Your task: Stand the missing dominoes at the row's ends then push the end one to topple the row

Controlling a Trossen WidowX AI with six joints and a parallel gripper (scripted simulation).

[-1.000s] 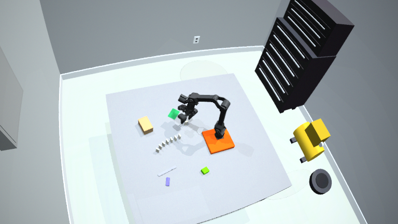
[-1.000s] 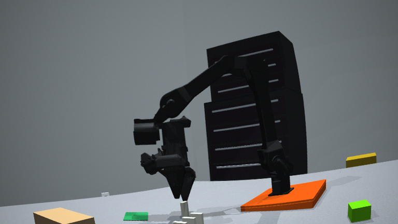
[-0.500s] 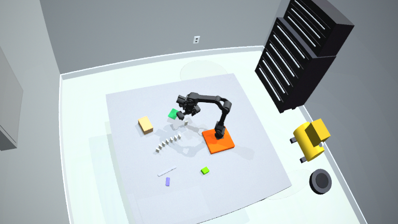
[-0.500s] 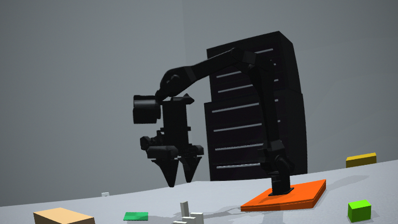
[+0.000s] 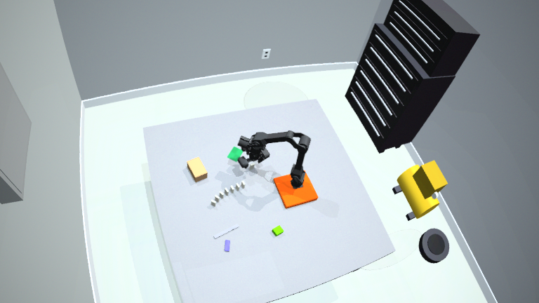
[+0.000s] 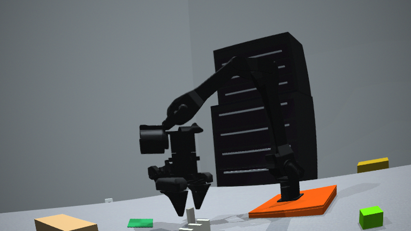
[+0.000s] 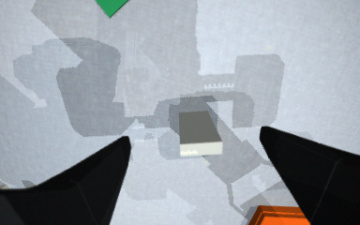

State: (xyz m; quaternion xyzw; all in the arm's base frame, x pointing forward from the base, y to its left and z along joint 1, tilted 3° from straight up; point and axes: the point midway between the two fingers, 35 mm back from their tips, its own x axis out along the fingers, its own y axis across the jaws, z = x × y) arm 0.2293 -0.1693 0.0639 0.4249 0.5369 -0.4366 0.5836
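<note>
Right now the green tile is 120 mm to the right of my gripper tip, 70 mm ahead of it and 40 mm below it. Also, from my gripper tip: tan block (330 mm ahead, 30 mm to the right, 10 mm below); then green cube (440 mm to the left, 20 mm below, 20 mm behind); then thin strip (380 mm to the left, 260 mm ahead, 30 mm below).
</note>
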